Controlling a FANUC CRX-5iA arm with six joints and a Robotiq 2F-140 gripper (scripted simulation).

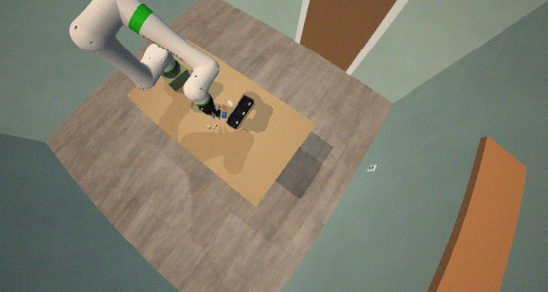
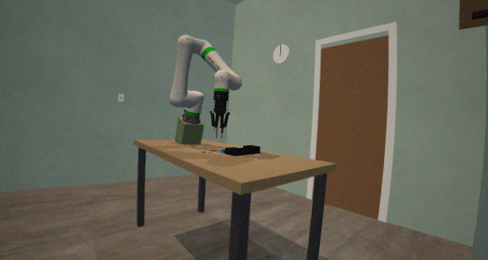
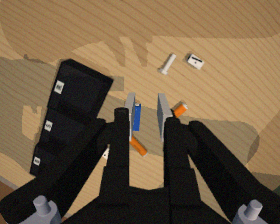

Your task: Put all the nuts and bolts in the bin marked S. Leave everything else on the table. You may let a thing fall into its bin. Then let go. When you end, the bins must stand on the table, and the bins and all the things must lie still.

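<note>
My gripper is now 120 mm above the grey bolt and 50 mm to the left of it. From my hand the other things lie so: white piece (150 mm to the left, 120 mm below, 60 mm behind); long black bin (170 mm to the left, 110 mm below, 40 mm ahead); blue piece (120 mm below, 50 mm to the left, 20 mm behind).
</note>
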